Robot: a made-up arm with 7 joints.
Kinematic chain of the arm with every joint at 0, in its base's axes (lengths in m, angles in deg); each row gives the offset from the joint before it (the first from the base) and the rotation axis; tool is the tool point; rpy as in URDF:
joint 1: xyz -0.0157 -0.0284 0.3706 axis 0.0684 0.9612 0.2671
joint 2: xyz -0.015 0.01 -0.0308 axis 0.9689 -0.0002 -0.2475
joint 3: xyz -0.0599 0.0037 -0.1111 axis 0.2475 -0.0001 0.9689
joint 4: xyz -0.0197 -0.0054 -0.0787 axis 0.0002 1 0
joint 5: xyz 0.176 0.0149 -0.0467 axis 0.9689 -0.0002 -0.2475
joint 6: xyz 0.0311 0.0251 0.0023 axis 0.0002 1 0
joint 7: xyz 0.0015 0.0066 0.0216 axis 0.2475 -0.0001 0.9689
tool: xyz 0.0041 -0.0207 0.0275 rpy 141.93 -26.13 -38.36
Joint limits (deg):
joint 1: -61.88..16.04
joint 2: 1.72..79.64
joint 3: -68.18..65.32
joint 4: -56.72..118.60
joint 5: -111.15..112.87
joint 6: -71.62..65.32
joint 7: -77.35..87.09
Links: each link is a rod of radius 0.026 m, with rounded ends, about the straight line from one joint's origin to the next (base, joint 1, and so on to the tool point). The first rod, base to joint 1, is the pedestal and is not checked.
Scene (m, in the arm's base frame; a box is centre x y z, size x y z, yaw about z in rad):
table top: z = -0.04
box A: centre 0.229 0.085 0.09 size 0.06 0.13 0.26 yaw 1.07
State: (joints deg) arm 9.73 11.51 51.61 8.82 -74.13 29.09 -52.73
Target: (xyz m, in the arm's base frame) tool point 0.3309 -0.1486 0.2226
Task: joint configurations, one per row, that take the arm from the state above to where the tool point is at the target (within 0.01 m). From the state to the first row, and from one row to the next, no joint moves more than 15 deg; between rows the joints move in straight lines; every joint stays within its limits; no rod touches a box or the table.
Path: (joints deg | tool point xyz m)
1: 10.99 9.55 37.29 9.17 -67.29 36.34 -57.65 | -0.0441 0.2194 0.1233
2: 12.25 7.59 22.97 9.51 -60.45 43.58 -62.58 | -0.0070 0.1791 0.0929
3: 13.52 5.64 8.66 9.86 -53.61 50.83 -67.50 | 0.0211 0.1245 0.0655
4: 14.78 3.68 -5.66 10.20 -46.77 58.07 -72.43 | 0.0377 0.0582 0.0451
5: 16.04 1.72 -19.98 10.55 -39.93 65.32 -77.35 | 0.0408 -0.0156 0.0349
6: 1.40 1.72 -22.23 13.09 -48.36 64.65 -71.48 | 0.1129 -0.0350 0.0426
7: -13.24 1.72 -24.49 15.64 -56.80 63.98 -65.61 | 0.1817 -0.0589 0.0665
8: -27.88 1.72 -26.74 18.18 -65.24 63.31 -59.75 | 0.2433 -0.0863 0.1058
9: -42.53 1.72 -29.00 20.72 -73.67 62.64 -53.88 | 0.2940 -0.1167 0.1588
10: -57.17 1.72 -31.26 23.27 -82.11 61.97 -48.01 | 0.3309 -0.1486 0.2226

